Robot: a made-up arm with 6 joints. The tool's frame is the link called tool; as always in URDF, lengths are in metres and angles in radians. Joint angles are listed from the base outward.
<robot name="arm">
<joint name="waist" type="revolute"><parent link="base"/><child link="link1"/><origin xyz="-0.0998 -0.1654 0.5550" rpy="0.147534 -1.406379 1.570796"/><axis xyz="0 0 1"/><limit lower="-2.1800" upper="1.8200"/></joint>
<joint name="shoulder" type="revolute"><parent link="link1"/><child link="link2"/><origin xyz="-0.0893 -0.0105 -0.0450" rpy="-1.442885 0.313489 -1.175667"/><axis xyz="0 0 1"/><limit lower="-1.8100" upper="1.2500"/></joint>
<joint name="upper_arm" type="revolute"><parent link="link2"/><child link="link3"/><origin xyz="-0.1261 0.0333 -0.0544" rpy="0.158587 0.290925 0.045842"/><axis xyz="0 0 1"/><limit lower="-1.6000" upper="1.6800"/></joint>
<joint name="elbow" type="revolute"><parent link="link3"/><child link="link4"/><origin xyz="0.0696 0.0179 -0.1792" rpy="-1.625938 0.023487 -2.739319"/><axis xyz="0 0 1"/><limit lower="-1.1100" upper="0.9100"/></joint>
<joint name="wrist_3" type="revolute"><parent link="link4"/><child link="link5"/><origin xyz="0.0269 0.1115 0.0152" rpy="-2.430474 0.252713 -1.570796"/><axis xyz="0 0 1"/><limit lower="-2.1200" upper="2.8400"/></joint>
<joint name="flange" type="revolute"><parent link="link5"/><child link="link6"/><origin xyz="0.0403 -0.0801 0.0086" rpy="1.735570 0.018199 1.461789"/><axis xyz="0 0 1"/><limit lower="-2.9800" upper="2.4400"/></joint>
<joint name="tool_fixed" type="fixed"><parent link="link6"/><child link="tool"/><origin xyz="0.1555 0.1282 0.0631" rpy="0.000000 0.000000 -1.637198"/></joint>
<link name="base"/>
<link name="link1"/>
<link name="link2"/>
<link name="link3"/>
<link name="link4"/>
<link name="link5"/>
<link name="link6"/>
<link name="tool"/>
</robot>
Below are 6 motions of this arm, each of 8 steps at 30 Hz.
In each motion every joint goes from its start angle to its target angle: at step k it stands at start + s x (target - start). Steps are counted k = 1, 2, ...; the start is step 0. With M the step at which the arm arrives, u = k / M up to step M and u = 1 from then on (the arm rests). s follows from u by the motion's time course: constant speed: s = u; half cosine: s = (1 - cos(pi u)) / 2; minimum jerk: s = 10 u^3 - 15 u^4 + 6 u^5.
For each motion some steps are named. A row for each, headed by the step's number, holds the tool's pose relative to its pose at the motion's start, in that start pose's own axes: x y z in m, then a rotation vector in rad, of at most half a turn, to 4 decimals.
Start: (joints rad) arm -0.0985 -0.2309 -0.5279 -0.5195 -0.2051 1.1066
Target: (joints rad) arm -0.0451 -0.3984 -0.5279 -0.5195 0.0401 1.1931
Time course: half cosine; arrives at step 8
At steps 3, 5, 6, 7, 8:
3: 0.0167 0.0154 0.0048 -0.0131 0.0321 -0.0186
5: 0.0386 0.0336 0.0124 -0.0237 0.0743 -0.0403
6: 0.0482 0.0409 0.0162 -0.0263 0.0930 -0.0489
7: 0.0547 0.0456 0.0189 -0.0274 0.1056 -0.0545
8: 0.0570 0.0473 0.0198 -0.0277 0.1101 -0.0564

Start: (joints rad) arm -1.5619 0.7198 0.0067 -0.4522 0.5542 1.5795
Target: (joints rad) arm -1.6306 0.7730 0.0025 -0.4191 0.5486 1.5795
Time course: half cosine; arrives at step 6
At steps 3, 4, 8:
3: -0.0045 0.0050 -0.0039 -0.0093 -0.0195 0.0336
4: -0.0068 0.0074 -0.0059 -0.0139 -0.0296 0.0504
8: -0.0091 0.0098 -0.0079 -0.0184 -0.0399 0.0671

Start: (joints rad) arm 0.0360 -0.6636 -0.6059 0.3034 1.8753 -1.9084
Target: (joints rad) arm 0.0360 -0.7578 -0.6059 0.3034 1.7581 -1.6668
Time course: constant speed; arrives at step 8
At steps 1, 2, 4, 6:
1: -0.0035 -0.0039 -0.0010 -0.0156 0.0074 0.0353
2: -0.0067 -0.0080 -0.0019 -0.0310 0.0153 0.0705
4: -0.0127 -0.0167 -0.0030 -0.0612 0.0325 0.1402
6: -0.0180 -0.0260 -0.0034 -0.0906 0.0515 0.2093

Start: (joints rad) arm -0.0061 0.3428 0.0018 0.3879 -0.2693 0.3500
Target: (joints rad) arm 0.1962 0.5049 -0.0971 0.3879 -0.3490 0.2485
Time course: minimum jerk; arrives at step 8
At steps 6, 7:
6: 0.0580 -0.0865 -0.0098 -0.0299 -0.0986 0.0829
7: 0.0645 -0.0945 -0.0098 -0.0328 -0.1078 0.0912

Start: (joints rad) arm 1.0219 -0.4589 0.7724 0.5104 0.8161 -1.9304
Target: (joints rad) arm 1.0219 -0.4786 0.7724 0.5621 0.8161 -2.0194
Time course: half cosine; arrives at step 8
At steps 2, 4, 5, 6, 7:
2: 0.0023 0.0027 0.0007 -0.0009 0.0063 -0.0194
4: 0.0082 0.0090 0.0021 -0.0035 0.0216 -0.0664
5: 0.0115 0.0123 0.0028 -0.0050 0.0298 -0.0918
6: 0.0143 0.0150 0.0034 -0.0064 0.0367 -0.1133
7: 0.0163 0.0168 0.0037 -0.0074 0.0414 -0.1277

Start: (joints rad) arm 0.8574 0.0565 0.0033 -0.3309 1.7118 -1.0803
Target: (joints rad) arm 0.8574 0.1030 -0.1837 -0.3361 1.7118 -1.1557
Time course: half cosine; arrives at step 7
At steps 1, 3, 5, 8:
1: 0.0003 0.0012 -0.0012 -0.0064 0.0016 -0.0010
3: 0.0021 0.0090 -0.0095 -0.0502 0.0123 -0.0078
5: 0.0042 0.0186 -0.0206 -0.1053 0.0242 -0.0165
8: 0.0051 0.0227 -0.0258 -0.1299 0.0290 -0.0205

